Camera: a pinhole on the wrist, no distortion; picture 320 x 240 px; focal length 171.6 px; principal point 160.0 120.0 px. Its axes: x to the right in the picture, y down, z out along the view. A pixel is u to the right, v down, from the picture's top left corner.
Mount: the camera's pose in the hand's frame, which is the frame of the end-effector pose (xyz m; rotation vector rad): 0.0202 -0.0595 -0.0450 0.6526 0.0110 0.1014
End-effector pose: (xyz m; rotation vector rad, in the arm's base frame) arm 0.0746 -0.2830 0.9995 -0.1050 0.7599 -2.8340
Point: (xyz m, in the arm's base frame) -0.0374 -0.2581 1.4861
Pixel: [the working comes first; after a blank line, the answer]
In the camera's frame: 0.0784 0.0805 0.4903

187.4 148.2
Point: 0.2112 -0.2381 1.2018
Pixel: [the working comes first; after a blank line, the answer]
In the camera's frame: -0.1601 0.1009 0.1975

20.9 207.6
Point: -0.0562 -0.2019 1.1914
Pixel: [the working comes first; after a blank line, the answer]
In the camera's frame: 0.0833 -0.0157 0.2056

229.6 106.9
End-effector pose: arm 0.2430 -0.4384 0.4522 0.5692 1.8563 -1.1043
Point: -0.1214 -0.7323 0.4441
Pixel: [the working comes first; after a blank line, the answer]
In the camera's frame: 0.1546 -0.2110 0.3284

240.8 9.8
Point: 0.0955 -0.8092 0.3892
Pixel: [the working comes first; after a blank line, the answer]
In the camera's frame: 0.1130 0.0166 0.3780

211.3 127.5
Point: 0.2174 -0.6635 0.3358
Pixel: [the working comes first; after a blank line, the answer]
In the camera's frame: 0.1067 0.1304 0.2169

244.5 223.1
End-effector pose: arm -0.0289 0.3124 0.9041 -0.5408 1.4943 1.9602
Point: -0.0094 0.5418 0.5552
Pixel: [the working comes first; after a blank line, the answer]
In the camera's frame: 0.2199 -0.1116 0.2907

289.8 54.1
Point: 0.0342 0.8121 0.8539
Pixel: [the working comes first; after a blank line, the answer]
In the camera's frame: 0.0760 0.2187 0.4763

187.4 198.8
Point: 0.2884 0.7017 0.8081
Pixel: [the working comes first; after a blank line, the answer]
In the camera's frame: -0.1242 0.0226 0.4951

116.9 127.8
